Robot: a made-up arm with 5 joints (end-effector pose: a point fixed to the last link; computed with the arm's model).
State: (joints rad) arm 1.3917 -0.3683 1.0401 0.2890 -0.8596
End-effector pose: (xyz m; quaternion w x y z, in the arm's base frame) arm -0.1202 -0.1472 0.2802 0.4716 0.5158 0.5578 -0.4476
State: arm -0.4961 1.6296 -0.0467 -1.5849 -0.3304
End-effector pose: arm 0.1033 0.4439 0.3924 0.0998 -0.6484 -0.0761 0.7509
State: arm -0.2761 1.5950 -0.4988 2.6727 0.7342
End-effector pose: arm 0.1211 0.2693 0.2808 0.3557 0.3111 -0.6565 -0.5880
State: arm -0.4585 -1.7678 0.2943 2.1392 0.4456
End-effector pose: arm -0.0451 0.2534 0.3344 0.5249 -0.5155 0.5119 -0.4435
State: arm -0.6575 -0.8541 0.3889 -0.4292 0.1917
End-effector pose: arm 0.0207 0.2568 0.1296 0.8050 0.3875 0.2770 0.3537
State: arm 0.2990 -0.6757 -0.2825 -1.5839 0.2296
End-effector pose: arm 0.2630 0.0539 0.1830 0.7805 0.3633 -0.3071 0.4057
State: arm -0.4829 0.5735 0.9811 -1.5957 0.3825
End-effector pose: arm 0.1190 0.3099 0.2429 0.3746 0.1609 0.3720 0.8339
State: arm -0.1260 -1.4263 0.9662 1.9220 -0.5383
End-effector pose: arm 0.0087 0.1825 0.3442 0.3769 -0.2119 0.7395 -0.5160
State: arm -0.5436 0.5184 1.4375 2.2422 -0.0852
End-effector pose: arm -0.0057 0.2171 0.3894 0.6758 -0.5179 -0.3848 -0.3563
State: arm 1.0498 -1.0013 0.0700 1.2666 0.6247
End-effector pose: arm 0.0039 -0.0472 0.2352 0.3771 -0.0926 0.1655 -0.9066
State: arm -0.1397 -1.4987 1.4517 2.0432 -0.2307
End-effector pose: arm 0.0432 0.1121 0.3297 0.5279 -0.3642 0.7297 -0.2372
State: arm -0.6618 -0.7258 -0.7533 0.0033 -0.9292
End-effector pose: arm -0.0069 0.2691 0.1095 0.8849 0.3541 0.2970 0.0574
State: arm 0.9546 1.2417 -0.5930 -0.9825 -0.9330
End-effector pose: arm 0.2301 -0.2191 0.4386 0.8086 -0.5640 0.1039 0.1318
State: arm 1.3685 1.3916 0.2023 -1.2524 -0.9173
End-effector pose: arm 0.0798 -0.3326 0.4238 0.6848 -0.3872 0.6169 0.0251
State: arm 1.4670 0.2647 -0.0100 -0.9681 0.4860
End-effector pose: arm 0.0101 -0.3632 0.2956 0.9420 -0.0894 -0.3193 -0.0525
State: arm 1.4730 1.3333 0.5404 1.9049 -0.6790
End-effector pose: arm -0.0491 -0.2087 0.2896 0.2433 -0.2903 -0.3469 -0.8580
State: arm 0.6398 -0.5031 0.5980 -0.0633 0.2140
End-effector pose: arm 0.0924 -0.0980 0.1726 0.9232 0.2902 0.0886 -0.2358
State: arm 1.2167 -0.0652 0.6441 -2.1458 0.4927
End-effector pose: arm 0.1353 -0.1695 0.2319 0.6839 0.5408 -0.2518 0.4201
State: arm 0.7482 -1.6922 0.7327 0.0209 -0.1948
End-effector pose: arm 0.0350 0.0998 0.2063 0.4396 0.7850 0.3379 -0.2763
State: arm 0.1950 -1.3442 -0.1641 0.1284 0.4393
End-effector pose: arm 0.0513 0.1113 0.1370 0.8023 0.2919 -0.0072 -0.5207
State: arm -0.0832 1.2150 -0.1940 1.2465 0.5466
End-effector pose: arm 0.1800 0.1202 0.3740 0.5533 -0.0306 -0.8265 -0.0994
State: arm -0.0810 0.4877 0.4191 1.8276 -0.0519
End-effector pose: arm 0.0881 0.1124 0.2797 0.7475 -0.1668 -0.3019 -0.5677
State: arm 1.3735 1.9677 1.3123 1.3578 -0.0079
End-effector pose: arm 0.0225 -0.0808 0.4434 0.2373 -0.8623 -0.1029 -0.4353
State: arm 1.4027 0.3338 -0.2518 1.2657 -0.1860
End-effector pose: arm -0.0400 -0.2276 0.2146 0.3253 -0.0870 -0.3203 -0.8854
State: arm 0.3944 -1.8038 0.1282 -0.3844 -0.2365
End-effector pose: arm 0.0550 0.1982 0.1701 0.5472 0.7437 0.2321 -0.3060
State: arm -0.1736 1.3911 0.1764 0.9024 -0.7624
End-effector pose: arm 0.1755 0.1344 0.3444 0.9454 -0.1056 -0.3083 -0.0033
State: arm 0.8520 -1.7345 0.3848 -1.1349 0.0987
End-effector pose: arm 0.1658 0.0568 0.1574 0.5124 0.7914 -0.2812 -0.1792
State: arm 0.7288 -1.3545 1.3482 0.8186 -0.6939
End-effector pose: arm -0.0192 -0.0340 0.2841 0.3052 0.4739 0.8066 -0.1780
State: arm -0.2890 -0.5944 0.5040 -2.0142 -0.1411
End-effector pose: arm 0.0850 0.2910 0.1700 0.2814 0.4919 0.1829 0.8034
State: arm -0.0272 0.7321 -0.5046 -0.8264 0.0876
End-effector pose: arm 0.3024 0.1830 0.3846 0.6492 -0.1204 -0.4244 0.6197
